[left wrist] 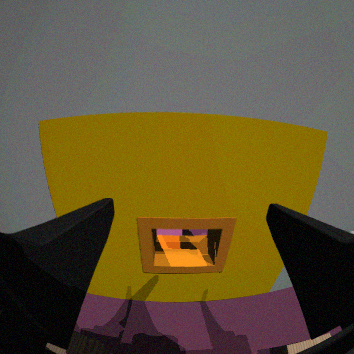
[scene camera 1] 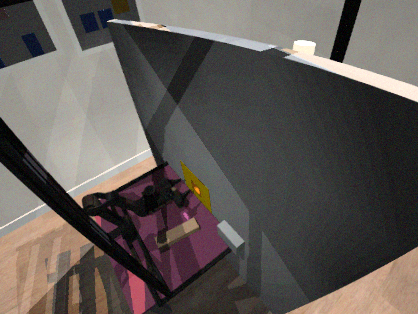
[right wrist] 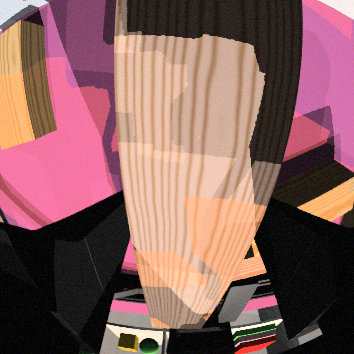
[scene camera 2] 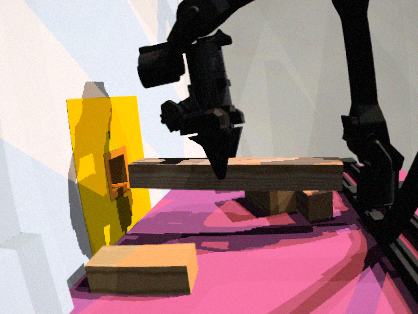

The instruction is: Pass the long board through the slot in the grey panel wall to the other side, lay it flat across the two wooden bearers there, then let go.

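Seen in the pictures: left gripper, fingertip midpoint: (left wrist: 194, 210) (scene camera 1: 185, 184); right gripper, fingertip midpoint: (right wrist: 191, 197) (scene camera 2: 225, 175); left arm's base at its link origin: (scene camera 1: 131, 236); right arm's base at its link origin: (scene camera 2: 379, 201).
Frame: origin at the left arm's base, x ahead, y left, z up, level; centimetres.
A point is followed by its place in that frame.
Observation:
The long board (scene camera 2: 280, 175) {x 74.7, y -5.7, z 7.3 cm} (right wrist: 200, 100) {x 61.4, y -2.2, z 9.7 cm} is level above the magenta table, its left end close to the orange-framed slot (scene camera 2: 108, 175) {x 48.4, y -6.1, z 9.2 cm} (left wrist: 145, 245) {x 43.0, y 1.8, z 9.3 cm} (scene camera 1: 196, 190) {x 43.3, y -1.5, z 6.0 cm} in the yellow plate (scene camera 2: 90, 130) {x 48.3, y -9.7, z 16.7 cm} (left wrist: 175, 165) {x 43.1, y -0.9, z 17.4 cm} on the grey panel wall (scene camera 1: 300, 150) {x 43.2, y -51.9, z 72.2 cm}. My right gripper (scene camera 2: 222, 175) {x 66.3, y -2.3, z 7.1 cm} (right wrist: 191, 197) {x 66.3, y -2.3, z 7.1 cm} is shut on the board near its middle. My left gripper (scene camera 1: 188, 186) {x 37.9, y -1.8, z 16.7 cm} (left wrist: 194, 210) {x 37.9, y -1.8, z 16.7 cm} is open and empty, facing the slot from the other side. A wooden bearer (scene camera 1: 178, 233) {x 21.5, y -15.4, z 1.9 cm} lies there below it in the picture. Pale wood edges (left wrist: 310, 344) {x 32.0, y -15.7, z 1.9 cm} show low in the left wrist view; the second bearer is unclear.
On the right arm's side, a wooden block (scene camera 2: 142, 275) {x 58.9, y -23.0, z 0.7 cm} (right wrist: 17, 95) {x 59.1, y -17.7, z 1.9 cm} lies in front of the board, and two wooden blocks (scene camera 2: 277, 202) {x 74.0, y 3.9, z 0.3 cm} (scene camera 2: 316, 205) {x 80.5, y -0.4, z 0.6 cm} lie behind and below it. A grey block (scene camera 1: 231, 236) {x 40.0, y -35.8, z 8.1 cm} juts from the wall beside the yellow plate.

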